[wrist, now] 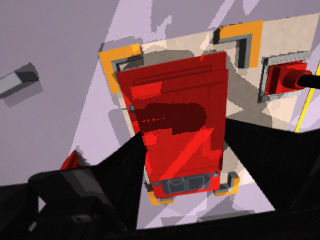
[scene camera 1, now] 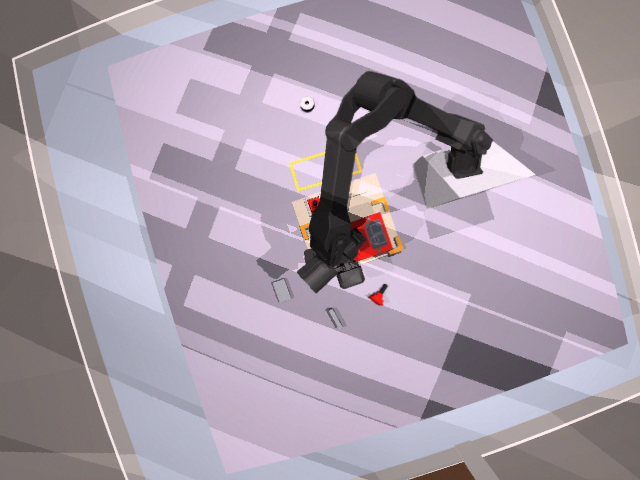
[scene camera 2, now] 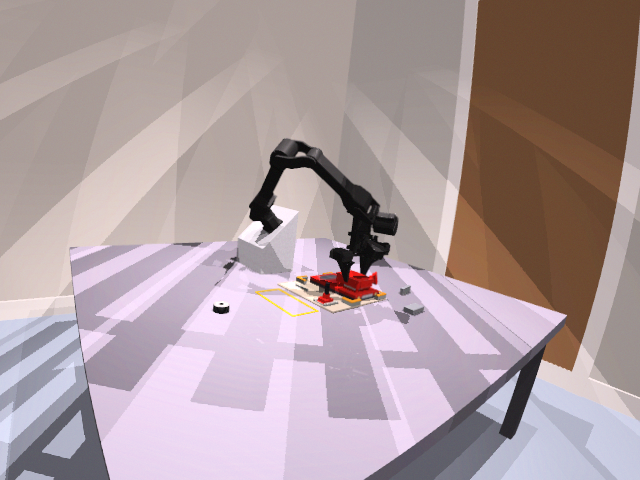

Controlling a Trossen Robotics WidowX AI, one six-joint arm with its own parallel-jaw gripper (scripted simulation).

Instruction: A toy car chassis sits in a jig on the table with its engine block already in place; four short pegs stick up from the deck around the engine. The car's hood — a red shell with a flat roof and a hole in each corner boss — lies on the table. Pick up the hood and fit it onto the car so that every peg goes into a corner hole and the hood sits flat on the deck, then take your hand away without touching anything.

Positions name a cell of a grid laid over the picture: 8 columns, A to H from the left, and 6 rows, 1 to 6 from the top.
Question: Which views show the gripper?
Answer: The wrist view, scene camera 1 and scene camera 2: all of them.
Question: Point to a red hood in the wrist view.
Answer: E3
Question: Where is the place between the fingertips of the gripper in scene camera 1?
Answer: E4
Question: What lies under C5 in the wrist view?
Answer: The gripper.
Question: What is the gripper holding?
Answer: A red hood.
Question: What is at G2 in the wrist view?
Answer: A jig.
